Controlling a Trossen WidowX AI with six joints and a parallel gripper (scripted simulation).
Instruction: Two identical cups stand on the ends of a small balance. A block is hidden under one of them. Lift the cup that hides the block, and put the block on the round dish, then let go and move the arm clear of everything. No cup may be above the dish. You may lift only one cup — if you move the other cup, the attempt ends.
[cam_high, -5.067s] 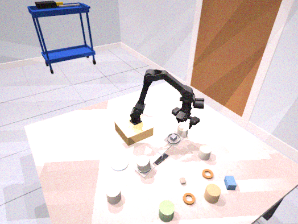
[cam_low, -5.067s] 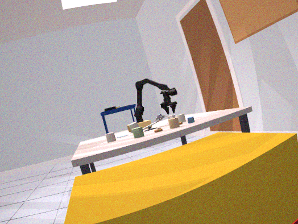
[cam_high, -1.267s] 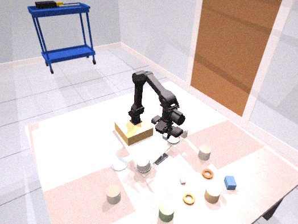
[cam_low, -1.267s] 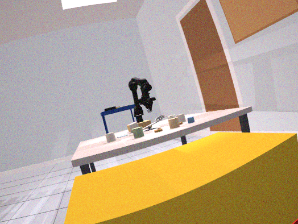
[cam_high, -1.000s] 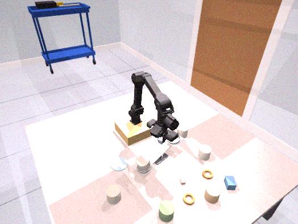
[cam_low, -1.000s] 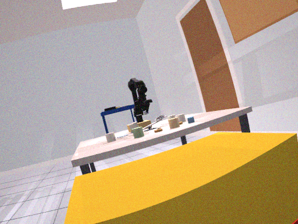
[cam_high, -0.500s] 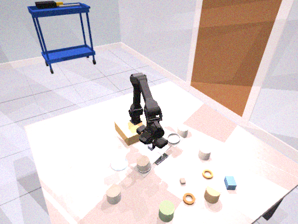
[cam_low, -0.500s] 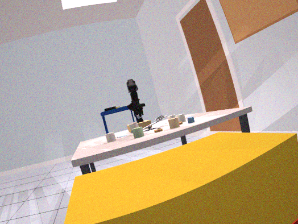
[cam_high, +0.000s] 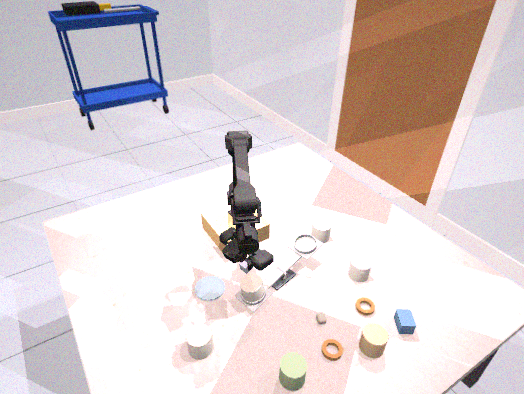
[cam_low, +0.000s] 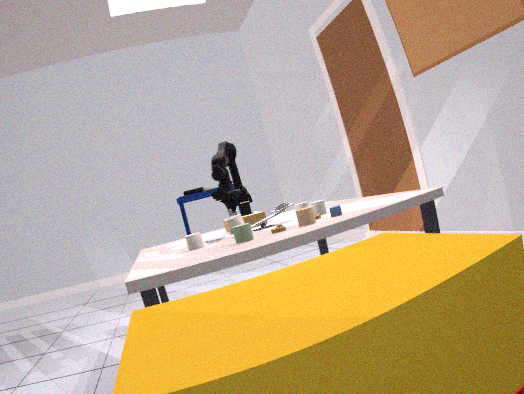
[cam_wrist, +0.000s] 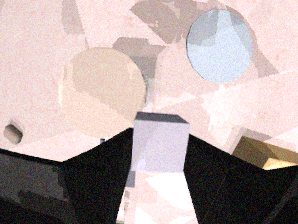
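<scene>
My gripper tip is now 10 cm above the round white dish, 9 cm to the left of it and 8 cm past it. The rest, counted from my gripper tip: dark object: 39 cm to the left, 10 cm below, 2 cm behind; then blue block: 40 cm ahead, 30 cm to the left, 9 cm below; then grey block: 1 cm above.
</scene>
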